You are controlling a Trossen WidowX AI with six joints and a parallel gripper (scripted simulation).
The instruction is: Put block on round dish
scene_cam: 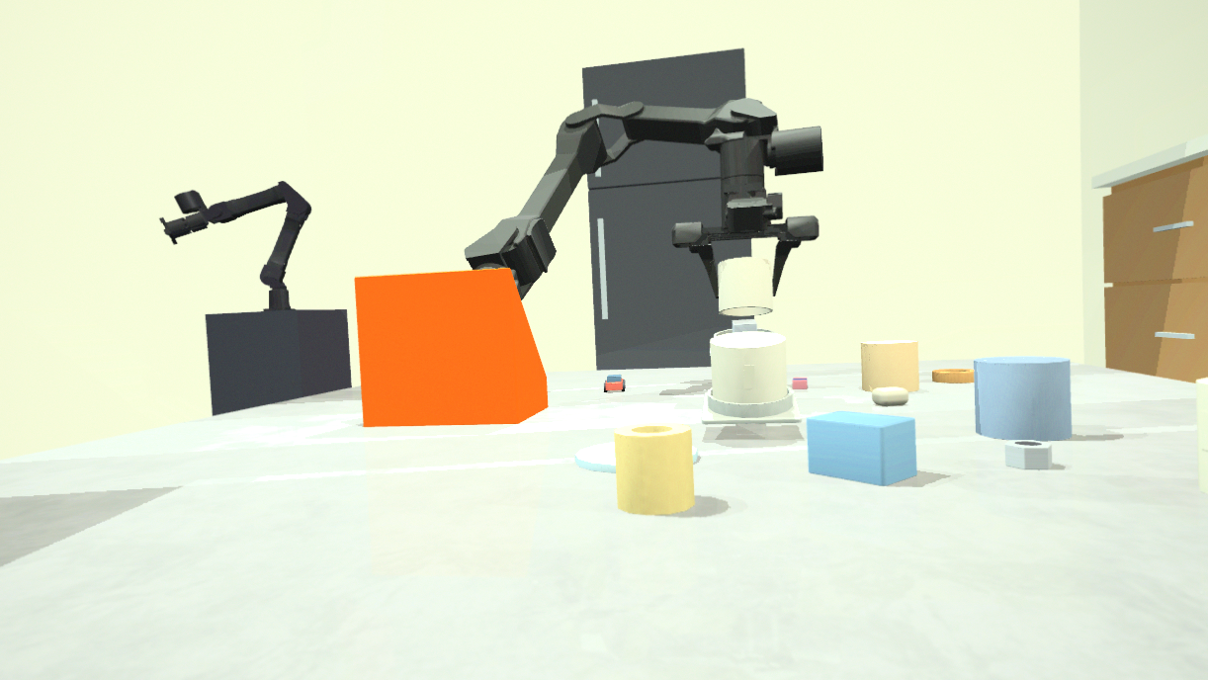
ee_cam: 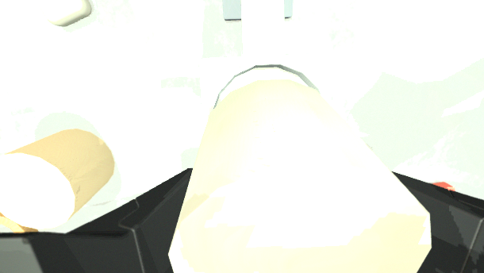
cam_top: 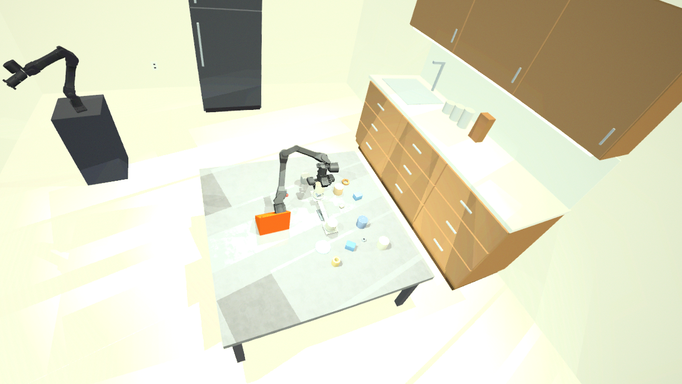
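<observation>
The pale block lies 5 cm below my gripper tip and 1 cm to the right of it. Also, from my gripper tip: tan cylinder: 18 cm ahead, 10 cm below, 5 cm to the left; pink-blue block: 13 cm below, 10 cm to the left, 8 cm ahead; balance: 13 cm to the right, 10 cm below, 1 cm behind.
</observation>
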